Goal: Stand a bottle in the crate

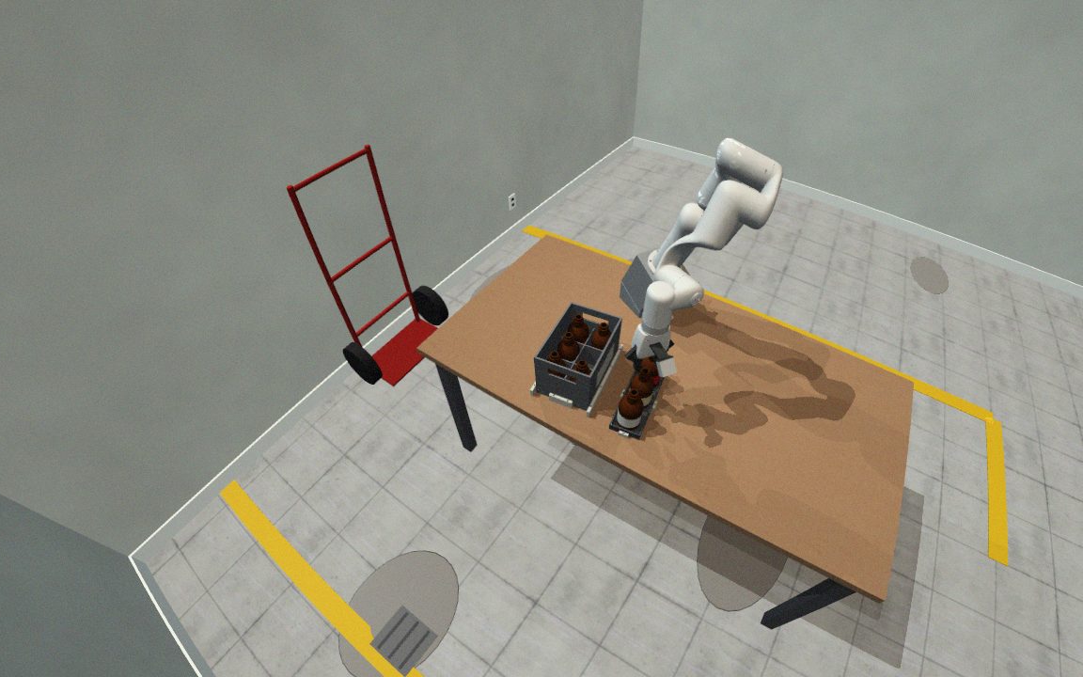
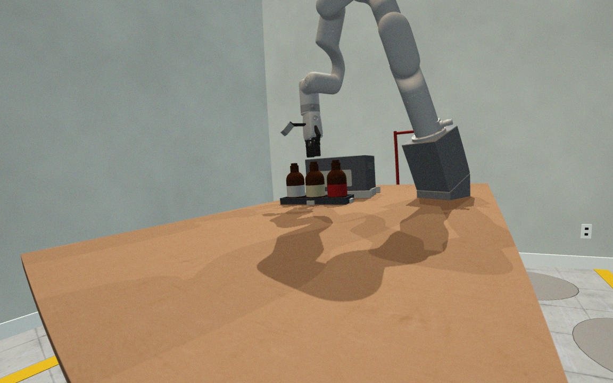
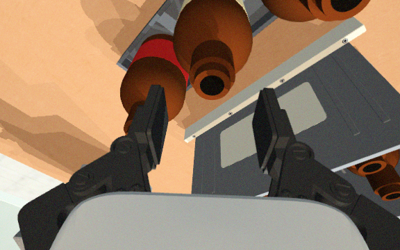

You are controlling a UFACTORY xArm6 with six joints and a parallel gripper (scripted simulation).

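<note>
My gripper is now 180 mm above the dark tray. Round my hand: grey crate (230 mm to the right, 110 mm below, 10 mm ahead).
</note>
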